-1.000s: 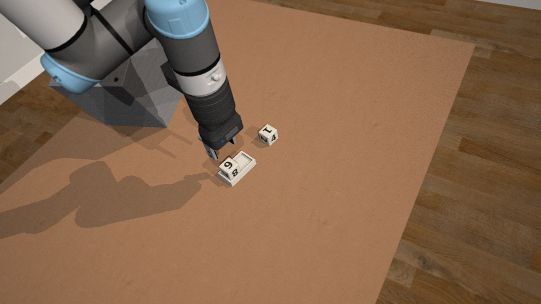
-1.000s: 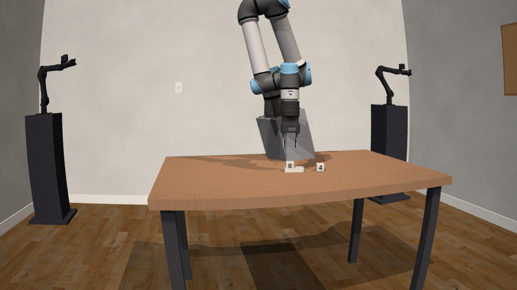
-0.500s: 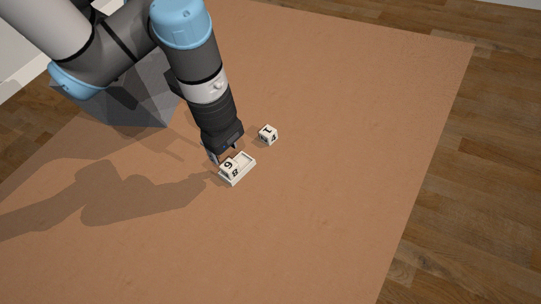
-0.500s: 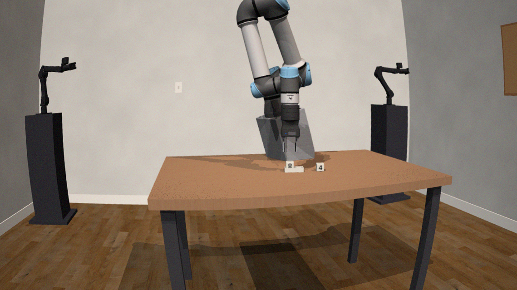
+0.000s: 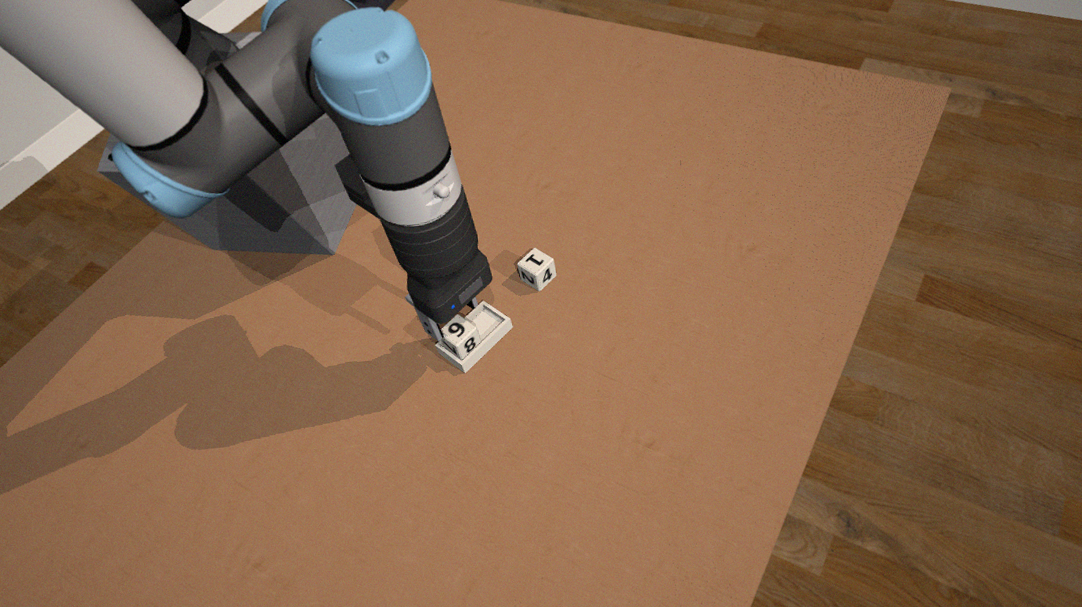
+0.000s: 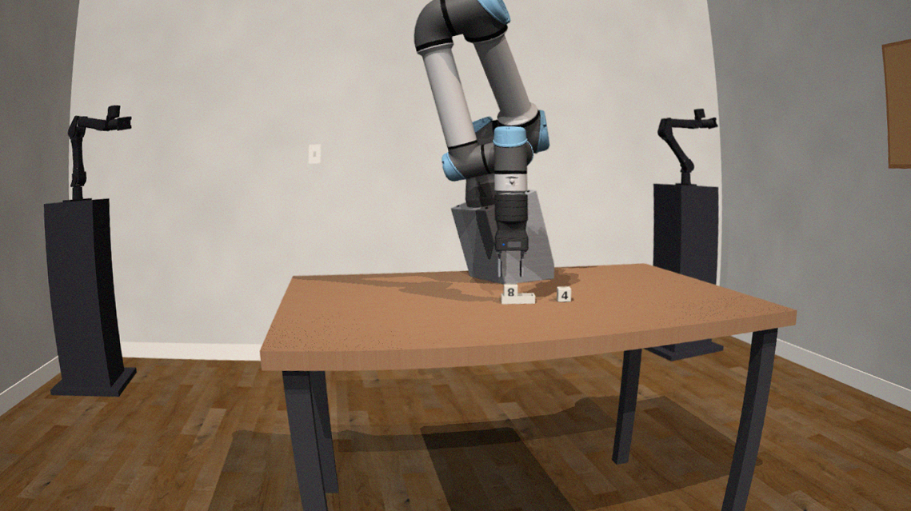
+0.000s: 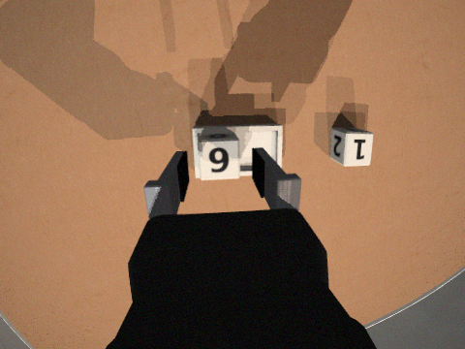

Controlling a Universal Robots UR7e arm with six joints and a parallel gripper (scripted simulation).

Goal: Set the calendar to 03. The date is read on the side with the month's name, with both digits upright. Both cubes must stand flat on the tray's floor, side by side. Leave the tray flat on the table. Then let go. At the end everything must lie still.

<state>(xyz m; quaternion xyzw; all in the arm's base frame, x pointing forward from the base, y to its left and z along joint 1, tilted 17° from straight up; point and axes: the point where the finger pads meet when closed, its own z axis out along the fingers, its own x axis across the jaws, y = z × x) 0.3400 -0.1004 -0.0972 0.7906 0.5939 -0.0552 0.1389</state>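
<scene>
My gripper is now 7 cm above the white tray, 2 cm to the right of it and 1 cm short of it.
</scene>
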